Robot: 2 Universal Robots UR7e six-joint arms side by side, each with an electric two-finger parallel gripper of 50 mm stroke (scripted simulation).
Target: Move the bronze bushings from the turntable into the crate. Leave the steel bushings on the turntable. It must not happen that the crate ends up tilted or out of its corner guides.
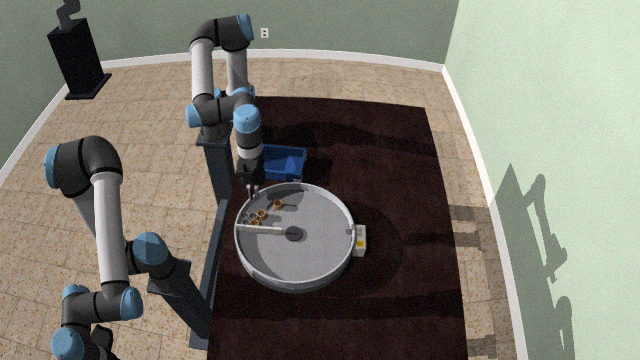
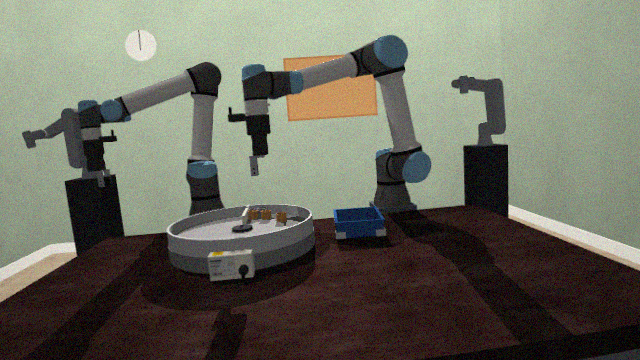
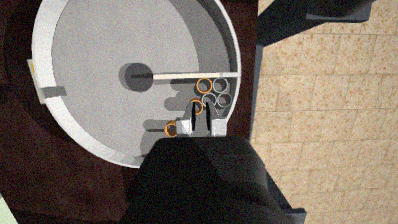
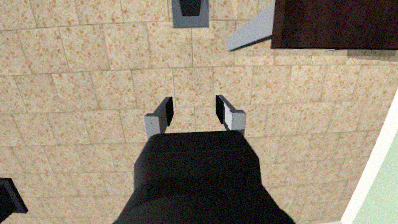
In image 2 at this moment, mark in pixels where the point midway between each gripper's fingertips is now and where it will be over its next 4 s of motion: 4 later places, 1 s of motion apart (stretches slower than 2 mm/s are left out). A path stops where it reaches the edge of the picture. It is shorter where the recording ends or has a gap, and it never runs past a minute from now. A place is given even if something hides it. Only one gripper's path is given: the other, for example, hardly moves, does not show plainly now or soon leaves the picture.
The left gripper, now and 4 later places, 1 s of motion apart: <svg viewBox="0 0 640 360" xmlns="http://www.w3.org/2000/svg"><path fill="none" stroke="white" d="M255 175L261 199L262 204L262 211L262 208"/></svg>
